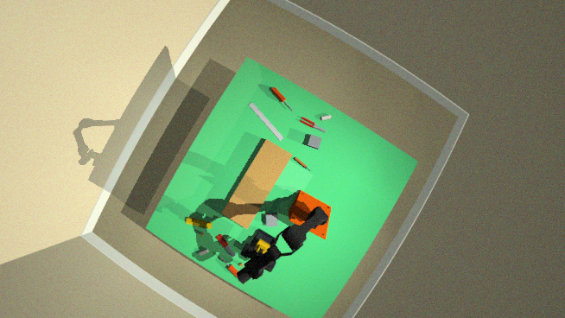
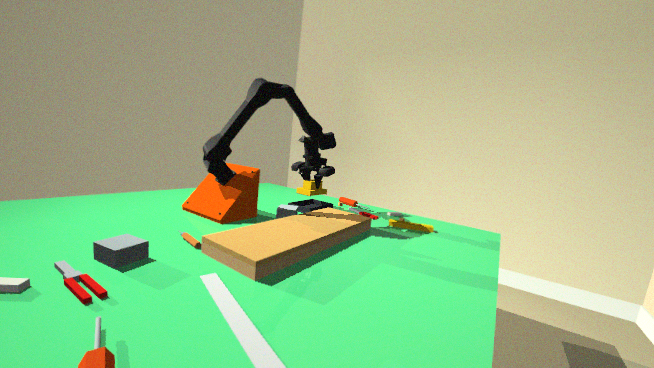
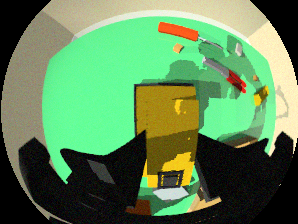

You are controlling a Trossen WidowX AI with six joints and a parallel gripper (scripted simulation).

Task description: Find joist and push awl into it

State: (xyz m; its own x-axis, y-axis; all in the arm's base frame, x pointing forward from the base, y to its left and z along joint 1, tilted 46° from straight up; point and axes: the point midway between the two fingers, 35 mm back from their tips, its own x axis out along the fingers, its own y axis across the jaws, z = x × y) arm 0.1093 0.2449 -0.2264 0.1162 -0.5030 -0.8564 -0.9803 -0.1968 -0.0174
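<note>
Now: gripper tip 1 cm to the left of the dark tray and 8 cm above it. The rest, counted from my gripper tip: yellow stud finder: 2 cm to the right, 2 cm above; yellow level: 39 cm ahead, 13 cm to the left, 8 cm below; awl: 10 cm ahead, 56 cm to the right, 8 cm below.
</note>
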